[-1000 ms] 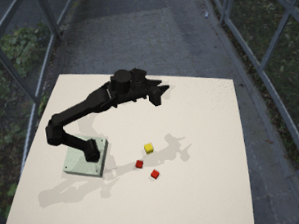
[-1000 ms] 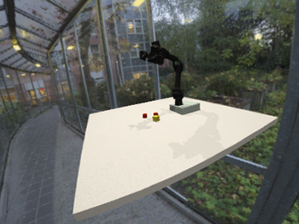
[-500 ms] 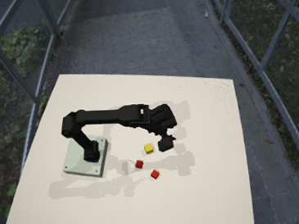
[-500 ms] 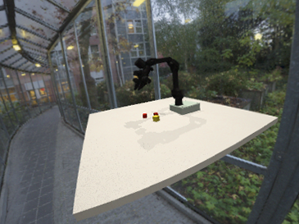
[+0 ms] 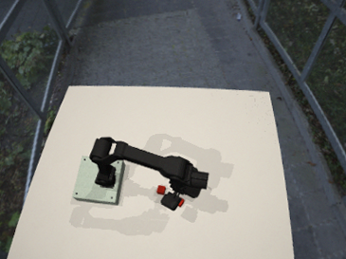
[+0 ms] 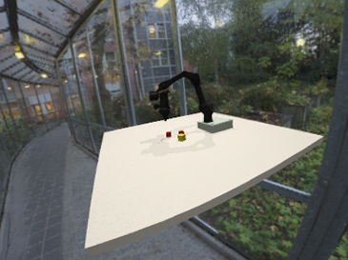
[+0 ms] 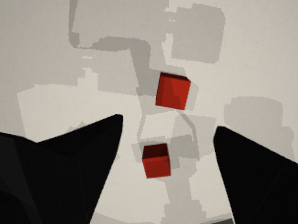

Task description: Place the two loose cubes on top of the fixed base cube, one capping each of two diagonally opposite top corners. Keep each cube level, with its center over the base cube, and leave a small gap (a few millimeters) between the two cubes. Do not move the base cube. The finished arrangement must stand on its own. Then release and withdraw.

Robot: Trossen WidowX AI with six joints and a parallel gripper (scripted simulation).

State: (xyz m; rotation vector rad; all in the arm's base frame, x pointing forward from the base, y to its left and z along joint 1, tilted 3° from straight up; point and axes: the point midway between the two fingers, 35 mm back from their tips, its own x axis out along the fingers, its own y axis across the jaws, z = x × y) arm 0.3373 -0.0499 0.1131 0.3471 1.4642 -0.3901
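Now: the yellow base cube 14 cm to the left of my gripper tip, 11 cm below it and 5 cm behind it. Also, from my gripper tip: red cube 11 cm below, 9 cm behind, 4 cm to the left.
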